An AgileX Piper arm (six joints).
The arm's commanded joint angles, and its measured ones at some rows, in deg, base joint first. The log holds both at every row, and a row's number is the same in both.
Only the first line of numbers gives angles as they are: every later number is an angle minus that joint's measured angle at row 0.
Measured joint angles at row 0:
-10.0, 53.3, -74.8, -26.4, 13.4, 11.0
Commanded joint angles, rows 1 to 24:
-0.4, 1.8, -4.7, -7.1, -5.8, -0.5
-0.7, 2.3, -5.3, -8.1, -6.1, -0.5
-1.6, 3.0, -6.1, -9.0, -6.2, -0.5
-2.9, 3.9, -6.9, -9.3, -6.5, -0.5
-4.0, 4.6, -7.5, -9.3, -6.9, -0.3
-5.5, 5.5, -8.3, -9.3, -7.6, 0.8
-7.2, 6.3, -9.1, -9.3, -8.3, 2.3
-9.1, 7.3, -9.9, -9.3, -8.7, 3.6
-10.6, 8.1, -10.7, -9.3, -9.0, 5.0
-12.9, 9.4, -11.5, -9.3, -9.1, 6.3
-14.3, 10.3, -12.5, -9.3, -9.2, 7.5
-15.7, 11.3, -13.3, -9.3, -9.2, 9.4
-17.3, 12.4, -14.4, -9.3, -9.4, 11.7
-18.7, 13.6, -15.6, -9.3, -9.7, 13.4
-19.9, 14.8, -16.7, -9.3, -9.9, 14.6
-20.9, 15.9, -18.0, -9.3, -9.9, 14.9
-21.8, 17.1, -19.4, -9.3, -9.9, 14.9
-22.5, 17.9, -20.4, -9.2, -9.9, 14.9
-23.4, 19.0, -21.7, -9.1, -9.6, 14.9
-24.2, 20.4, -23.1, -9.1, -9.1, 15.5
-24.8, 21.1, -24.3, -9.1, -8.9, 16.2
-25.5, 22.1, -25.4, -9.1, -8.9, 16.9
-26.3, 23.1, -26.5, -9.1, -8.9, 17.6
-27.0, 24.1, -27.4, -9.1, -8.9, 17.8
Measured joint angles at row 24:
-24.3, 22.2, -22.8, -7.0, -4.2, 15.7
